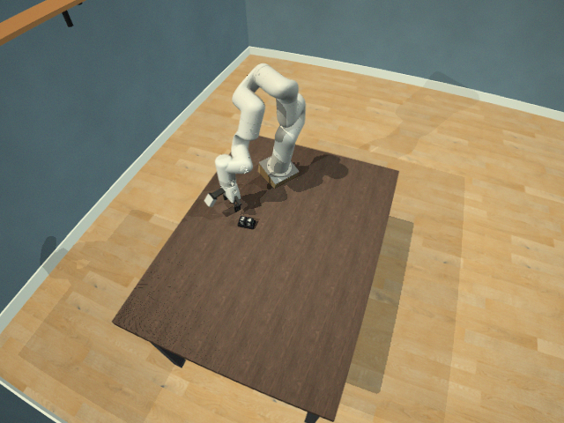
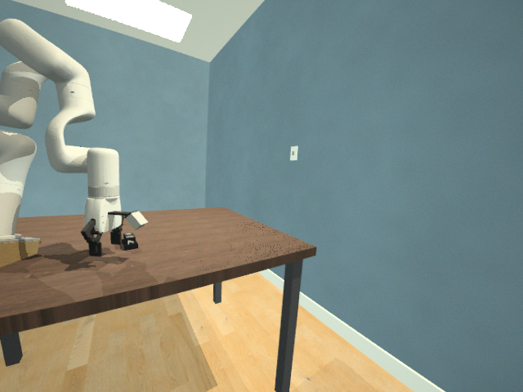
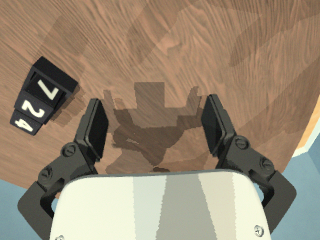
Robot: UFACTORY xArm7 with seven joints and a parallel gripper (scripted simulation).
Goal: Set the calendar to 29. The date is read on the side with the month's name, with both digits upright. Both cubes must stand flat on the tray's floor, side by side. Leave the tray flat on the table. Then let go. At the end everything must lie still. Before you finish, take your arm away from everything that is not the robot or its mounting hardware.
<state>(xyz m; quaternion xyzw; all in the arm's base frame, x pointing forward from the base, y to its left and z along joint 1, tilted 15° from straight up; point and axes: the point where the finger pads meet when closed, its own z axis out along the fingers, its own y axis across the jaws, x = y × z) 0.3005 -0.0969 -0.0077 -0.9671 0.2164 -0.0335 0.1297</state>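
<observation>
Now: the black tray 5 cm ahead of my hand, 11 cm to the left of it and 3 cm below it.
</observation>
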